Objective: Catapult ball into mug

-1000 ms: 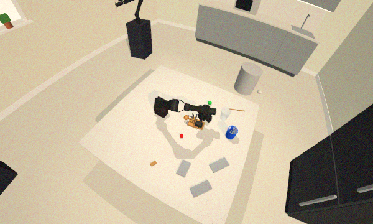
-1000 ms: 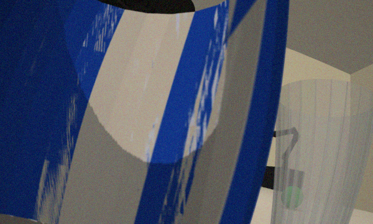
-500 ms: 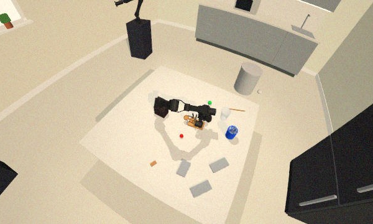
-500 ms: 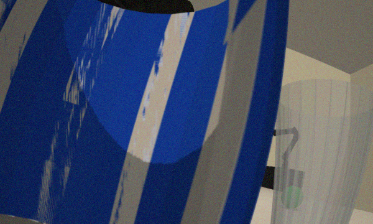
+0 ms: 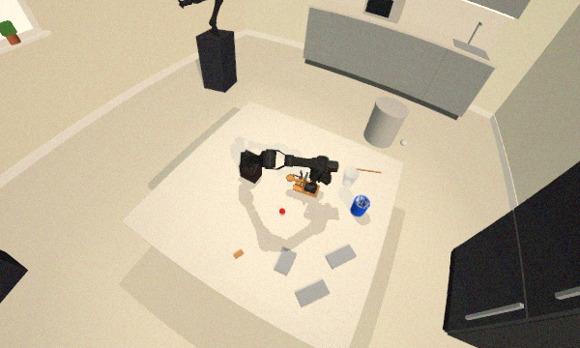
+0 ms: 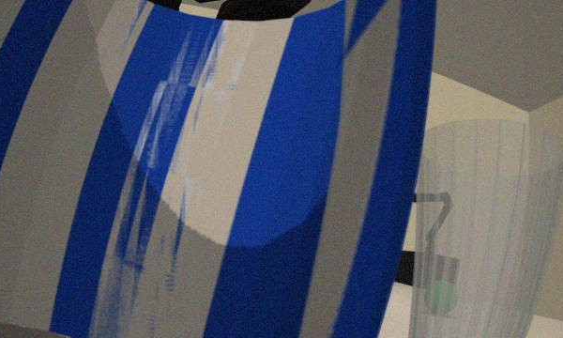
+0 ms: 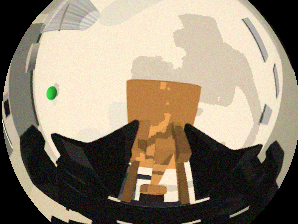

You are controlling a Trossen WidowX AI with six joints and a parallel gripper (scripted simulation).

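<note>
Right now my gripper tip is 170 mm to the left of the red ball, 110 mm past it and 60 mm above it. Also, from my gripper tip: clear glass 200 mm ahead, 160 mm to the left, 50 mm below; then blue striped mug 290 mm ahead, 50 mm below, 10 mm to the right; then wooden catapult 60 mm behind, 20 mm to the left, 20 mm above.
</note>
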